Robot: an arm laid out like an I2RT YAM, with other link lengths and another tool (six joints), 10 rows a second.
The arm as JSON. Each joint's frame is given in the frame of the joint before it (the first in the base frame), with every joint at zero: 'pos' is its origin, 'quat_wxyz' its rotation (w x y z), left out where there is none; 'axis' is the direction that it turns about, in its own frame. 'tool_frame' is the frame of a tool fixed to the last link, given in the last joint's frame.
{
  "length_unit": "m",
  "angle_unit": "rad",
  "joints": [
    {
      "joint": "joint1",
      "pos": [
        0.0,
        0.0,
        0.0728
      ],
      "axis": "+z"
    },
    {
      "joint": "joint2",
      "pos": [
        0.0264,
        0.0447,
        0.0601
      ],
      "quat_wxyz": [
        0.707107,
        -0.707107,
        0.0,
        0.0
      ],
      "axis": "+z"
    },
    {
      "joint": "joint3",
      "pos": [
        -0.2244,
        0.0,
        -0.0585
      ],
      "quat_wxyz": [
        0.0,
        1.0,
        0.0,
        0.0
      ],
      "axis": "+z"
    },
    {
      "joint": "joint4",
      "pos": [
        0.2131,
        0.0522,
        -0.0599
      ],
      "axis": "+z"
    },
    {
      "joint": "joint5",
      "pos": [
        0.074,
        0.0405,
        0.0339
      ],
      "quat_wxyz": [
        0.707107,
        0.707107,
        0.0,
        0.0
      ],
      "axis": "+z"
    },
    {
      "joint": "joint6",
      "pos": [
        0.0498,
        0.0,
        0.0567
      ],
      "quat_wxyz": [
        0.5,
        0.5,
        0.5,
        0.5
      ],
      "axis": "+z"
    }
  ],
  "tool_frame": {
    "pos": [
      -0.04,
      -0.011,
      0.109
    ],
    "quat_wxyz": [
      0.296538,
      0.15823,
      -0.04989,
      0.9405
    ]
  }
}
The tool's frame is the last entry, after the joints.
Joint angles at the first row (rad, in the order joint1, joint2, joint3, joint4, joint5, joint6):
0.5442 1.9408 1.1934 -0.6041 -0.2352 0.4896
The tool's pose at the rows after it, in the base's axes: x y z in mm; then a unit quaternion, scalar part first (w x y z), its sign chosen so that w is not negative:
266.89, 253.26, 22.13, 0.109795, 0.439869, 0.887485, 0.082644
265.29, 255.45, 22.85, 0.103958, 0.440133, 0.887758, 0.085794
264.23, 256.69, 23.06, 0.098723, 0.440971, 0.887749, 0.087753
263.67, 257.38, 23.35, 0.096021, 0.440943, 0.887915, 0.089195
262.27, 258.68, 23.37, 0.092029, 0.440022, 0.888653, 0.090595
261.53, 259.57, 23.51, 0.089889, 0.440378, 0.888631, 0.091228
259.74, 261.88, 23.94, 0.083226, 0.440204, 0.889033, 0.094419
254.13, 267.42, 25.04, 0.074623, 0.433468, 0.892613, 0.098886
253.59, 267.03, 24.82, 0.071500, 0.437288, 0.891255, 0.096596
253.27, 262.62, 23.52, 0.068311, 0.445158, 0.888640, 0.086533
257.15, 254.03, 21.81, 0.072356, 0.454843, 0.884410, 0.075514
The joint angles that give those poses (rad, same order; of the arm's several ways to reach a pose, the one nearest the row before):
0.5442 1.9408 1.1935 -0.6045 -0.2352 0.4892
0.5469 1.9411 1.1934 -0.6041 -0.2478 0.4934
0.5472 1.9427 1.1935 -0.6041 -0.2585 0.4965
0.5472 1.9431 1.1935 -0.6041 -0.2646 0.4969
0.5491 1.9446 1.1935 -0.6044 -0.2726 0.4973
0.5510 1.9450 1.1935 -0.6045 -0.2764 0.5003
0.5537 1.9469 1.1934 -0.6033 -0.2905 0.5038
0.5682 1.9472 1.1935 -0.6045 -0.3080 0.5045
0.5678 1.9476 1.1934 -0.6086 -0.3103 0.5129
0.5606 1.9476 1.1938 -0.6266 -0.3054 0.5224
0.5408 1.9465 1.1934 -0.6414 -0.2890 0.5228

